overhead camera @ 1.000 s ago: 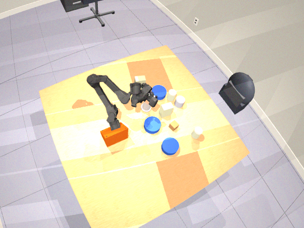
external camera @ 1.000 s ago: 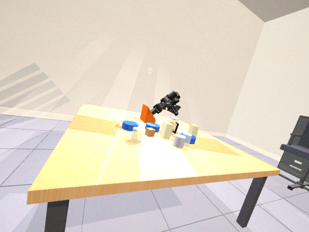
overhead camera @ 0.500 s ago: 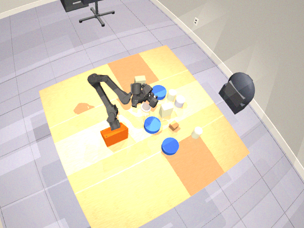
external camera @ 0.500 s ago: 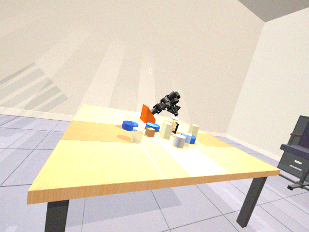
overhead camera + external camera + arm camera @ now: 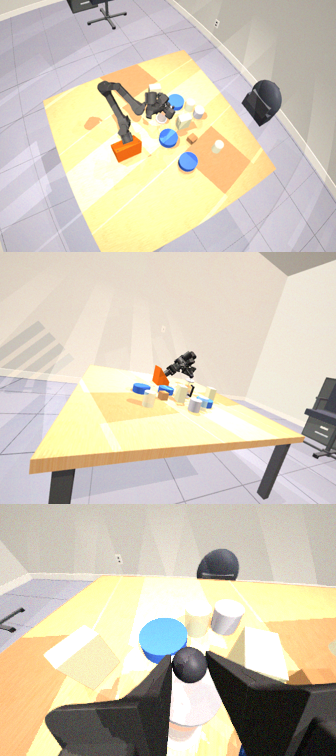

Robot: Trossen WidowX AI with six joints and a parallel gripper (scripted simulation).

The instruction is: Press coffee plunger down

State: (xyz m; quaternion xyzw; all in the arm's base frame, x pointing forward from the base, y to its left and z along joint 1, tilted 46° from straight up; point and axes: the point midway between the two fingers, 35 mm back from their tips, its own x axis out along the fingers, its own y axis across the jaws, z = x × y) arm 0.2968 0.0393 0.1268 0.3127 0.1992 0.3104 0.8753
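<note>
The coffee press lies 9 cm below my gripper tip. Round my gripper tip: grey cylinder (23 cm ahead, 14 cm below, 5 cm to the right); then small brown cube (22 cm to the right, 15 cm below, 10 cm ahead).
</note>
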